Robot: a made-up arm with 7 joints.
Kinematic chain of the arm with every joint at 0, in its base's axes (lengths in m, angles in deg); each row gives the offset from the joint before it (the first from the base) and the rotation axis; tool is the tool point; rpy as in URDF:
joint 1: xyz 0 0 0.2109 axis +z
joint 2: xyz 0 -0.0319 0.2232 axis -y
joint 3: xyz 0 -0.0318 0.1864 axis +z
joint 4: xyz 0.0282 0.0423 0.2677 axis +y
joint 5: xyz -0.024 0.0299 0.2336 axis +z
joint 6: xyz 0 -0.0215 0.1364 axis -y
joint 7: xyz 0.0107 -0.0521 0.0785 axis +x
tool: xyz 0 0 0 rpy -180 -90 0
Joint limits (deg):
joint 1: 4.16..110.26
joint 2: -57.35..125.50
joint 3: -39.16..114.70
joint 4: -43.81..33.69
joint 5: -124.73..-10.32
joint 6: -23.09..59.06
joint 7: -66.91..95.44
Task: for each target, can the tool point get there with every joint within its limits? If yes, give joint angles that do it. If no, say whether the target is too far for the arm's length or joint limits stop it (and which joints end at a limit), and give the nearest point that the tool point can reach.
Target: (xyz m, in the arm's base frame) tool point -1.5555 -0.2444 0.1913
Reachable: no: too far | nearest point -0.8987 -0.1539 0.2937 | short by 0.671 m
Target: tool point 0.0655 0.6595 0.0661
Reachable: no: joint limits stop it (at a limit: joint 2, joint 4, joint 5, joint 6) | nearest point 0.0828 0.8332 0.6446 | short by 0.604 m
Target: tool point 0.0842 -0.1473 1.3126
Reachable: yes | joints 14.66 -10.98 52.10 -12.05 -44.84 24.74 -3.79
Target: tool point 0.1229 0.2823 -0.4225
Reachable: no: joint limits stop it (at a limit: joint 1, joint 2, joint 4, joint 6) | nearest point -0.3629 0.0524 -0.2270 | short by 0.572 m
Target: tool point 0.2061 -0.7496 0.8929
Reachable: yes | joints 95.99 58.73 90.24 -3.11 -54.38 -13.27 -29.68
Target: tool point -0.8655 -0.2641 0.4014
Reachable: yes | joints 20.66 98.54 22.71 26.88 -76.04 21.91 40.06
